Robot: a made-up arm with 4 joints.
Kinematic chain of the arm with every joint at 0, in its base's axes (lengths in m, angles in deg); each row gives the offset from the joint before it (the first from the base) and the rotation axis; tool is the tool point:
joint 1: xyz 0 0 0.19 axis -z
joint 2: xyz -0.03 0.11 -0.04 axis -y
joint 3: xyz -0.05 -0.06 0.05 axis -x
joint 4: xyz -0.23 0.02 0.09 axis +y
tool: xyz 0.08 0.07 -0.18
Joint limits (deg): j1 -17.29..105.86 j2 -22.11..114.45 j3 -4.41..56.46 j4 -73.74..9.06
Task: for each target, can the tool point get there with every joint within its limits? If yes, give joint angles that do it. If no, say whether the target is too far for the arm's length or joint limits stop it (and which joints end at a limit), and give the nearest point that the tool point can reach.
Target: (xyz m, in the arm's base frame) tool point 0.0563 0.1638 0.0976
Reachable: yes | joints 75.26 9.97 44.00 -29.65
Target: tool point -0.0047 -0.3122 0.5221
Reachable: no: joint limits stop it (at a limit: joint 1, joint 2, joint 3, joint 4) | nearest point 0.1377 0.0061 0.3422 | short by 0.392 m
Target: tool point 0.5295 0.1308 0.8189
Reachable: no: too far | nearest point 0.1568 0.0532 0.3281 | short by 0.621 m
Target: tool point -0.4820 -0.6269 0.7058
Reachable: no: too far | nearest point -0.2652 -0.0657 0.1618 | short by 0.811 m
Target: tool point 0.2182 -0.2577 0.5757
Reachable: no: joint limits stop it (at a limit: joint 1, joint 2, joint 3, joint 4) | nearest point 0.1377 0.0061 0.3422 | short by 0.361 m
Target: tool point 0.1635 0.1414 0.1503
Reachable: yes | joints 88.08 37.89 33.56 -62.55
